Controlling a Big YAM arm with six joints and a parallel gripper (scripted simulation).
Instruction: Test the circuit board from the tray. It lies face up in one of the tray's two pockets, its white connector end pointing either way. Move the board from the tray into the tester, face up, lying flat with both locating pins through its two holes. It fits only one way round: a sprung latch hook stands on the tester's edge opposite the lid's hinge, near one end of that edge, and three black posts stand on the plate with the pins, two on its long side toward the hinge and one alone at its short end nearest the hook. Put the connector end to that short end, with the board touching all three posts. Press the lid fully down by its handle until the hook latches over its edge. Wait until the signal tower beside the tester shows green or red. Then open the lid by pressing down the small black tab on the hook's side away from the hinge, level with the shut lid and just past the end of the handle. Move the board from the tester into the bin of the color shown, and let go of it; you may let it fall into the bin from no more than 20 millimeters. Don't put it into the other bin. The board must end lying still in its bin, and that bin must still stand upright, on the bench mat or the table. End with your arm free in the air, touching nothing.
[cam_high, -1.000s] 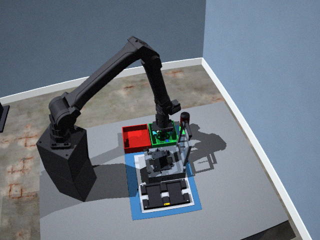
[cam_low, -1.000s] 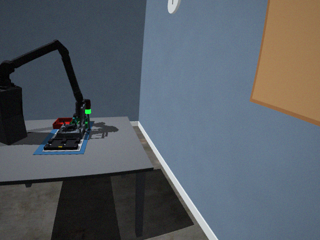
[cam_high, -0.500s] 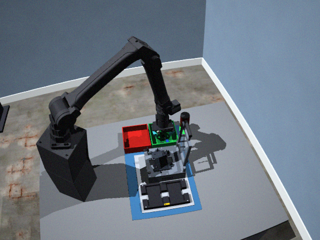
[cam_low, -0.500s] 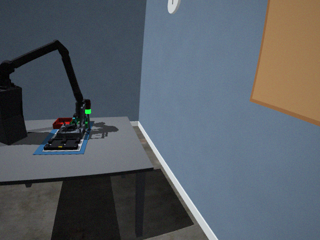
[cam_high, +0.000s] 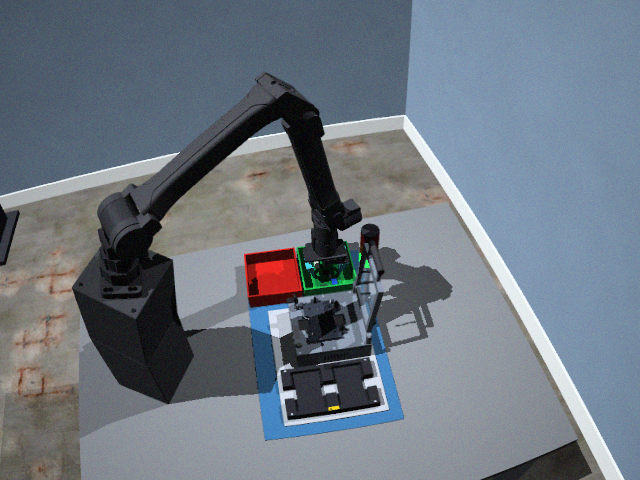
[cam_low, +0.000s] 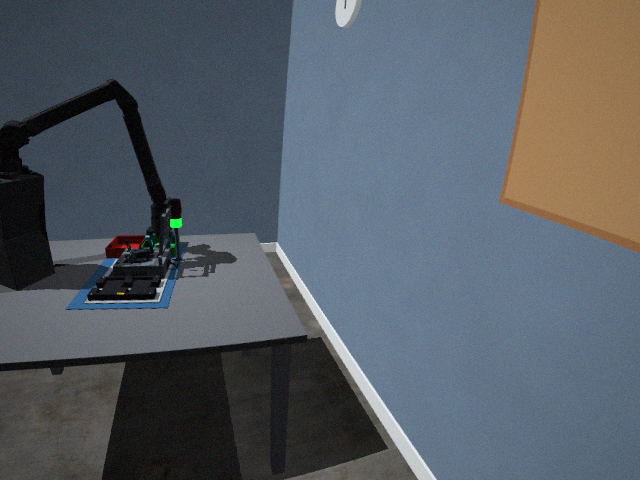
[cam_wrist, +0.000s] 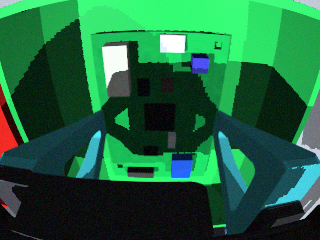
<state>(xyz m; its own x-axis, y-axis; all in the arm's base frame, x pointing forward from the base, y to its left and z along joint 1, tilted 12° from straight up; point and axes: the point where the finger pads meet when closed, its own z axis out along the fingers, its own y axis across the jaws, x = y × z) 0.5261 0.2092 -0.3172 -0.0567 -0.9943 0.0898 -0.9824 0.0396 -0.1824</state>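
Right now my hand is right at the green bin. Round my hand: red bin 150 mm behind, 10 mm to the left; then green circuit board right at my hand; then black latch hook 130 mm to the right, 110 mm behind, 70 mm above.
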